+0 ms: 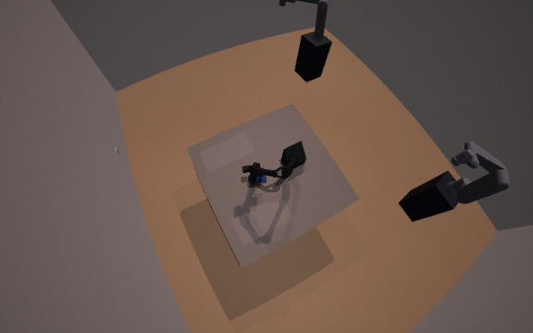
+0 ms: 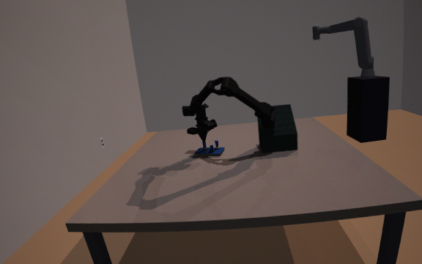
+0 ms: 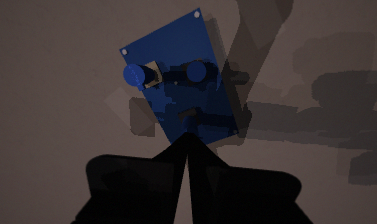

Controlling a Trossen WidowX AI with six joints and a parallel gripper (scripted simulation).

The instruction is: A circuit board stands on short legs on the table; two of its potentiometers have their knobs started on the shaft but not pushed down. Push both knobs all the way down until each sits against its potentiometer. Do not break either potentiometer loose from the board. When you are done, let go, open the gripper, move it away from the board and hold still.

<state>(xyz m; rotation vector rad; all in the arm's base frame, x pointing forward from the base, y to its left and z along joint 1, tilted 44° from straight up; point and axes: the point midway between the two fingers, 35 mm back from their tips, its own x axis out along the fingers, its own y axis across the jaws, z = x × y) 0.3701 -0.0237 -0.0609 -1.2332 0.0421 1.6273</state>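
Right now my gripper tip is 1 cm above the knob.
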